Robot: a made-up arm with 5 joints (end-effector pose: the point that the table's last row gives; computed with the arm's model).
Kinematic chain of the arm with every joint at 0, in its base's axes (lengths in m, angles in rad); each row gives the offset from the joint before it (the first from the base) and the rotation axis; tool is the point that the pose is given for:
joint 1: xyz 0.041 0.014 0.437 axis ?
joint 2: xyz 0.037 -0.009 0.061 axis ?
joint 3: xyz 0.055 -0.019 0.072 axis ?
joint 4: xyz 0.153 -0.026 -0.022 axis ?
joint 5: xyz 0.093 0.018 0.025 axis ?
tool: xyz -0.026 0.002 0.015
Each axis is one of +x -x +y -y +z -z.
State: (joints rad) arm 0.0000 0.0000 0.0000 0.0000 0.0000
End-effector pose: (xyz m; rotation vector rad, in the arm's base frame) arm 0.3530 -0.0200 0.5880 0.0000 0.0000 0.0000
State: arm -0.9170 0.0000 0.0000 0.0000 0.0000
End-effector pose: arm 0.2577 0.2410 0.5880 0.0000 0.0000 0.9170
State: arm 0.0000 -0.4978 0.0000 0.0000 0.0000
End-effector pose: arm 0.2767 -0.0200 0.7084 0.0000 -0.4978 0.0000
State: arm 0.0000 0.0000 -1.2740 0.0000 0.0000
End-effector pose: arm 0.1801 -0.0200 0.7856 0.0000 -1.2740 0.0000
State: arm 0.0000 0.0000 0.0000 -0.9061 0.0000
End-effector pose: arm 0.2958 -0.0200 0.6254 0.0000 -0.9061 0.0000
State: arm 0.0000 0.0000 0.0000 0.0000 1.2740
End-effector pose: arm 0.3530 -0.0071 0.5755 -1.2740 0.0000 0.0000
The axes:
joint 1: -z
joint 2: +y
joint 3: +y
joint 4: +y
joint 5: -x

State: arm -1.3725 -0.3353 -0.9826 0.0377 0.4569
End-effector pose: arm 0.0893 0.1145 0.8017 0.5101 -1.2638 0.8729
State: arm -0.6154 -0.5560 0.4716 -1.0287 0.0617
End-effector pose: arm 0.2184 0.0989 0.6569 0.2880 -1.0909 0.5154
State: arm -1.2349 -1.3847 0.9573 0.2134 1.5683
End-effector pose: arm 0.1219 0.1821 0.6455 -1.2170 -1.0776 0.7965
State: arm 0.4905 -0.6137 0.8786 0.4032 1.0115
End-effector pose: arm 0.2549 -0.1254 0.5103 -0.7913 0.8230 -0.0984
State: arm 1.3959 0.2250 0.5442 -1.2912 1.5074
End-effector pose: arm 0.0635 -0.2333 0.4879 -1.5683 0.7017 -1.4697
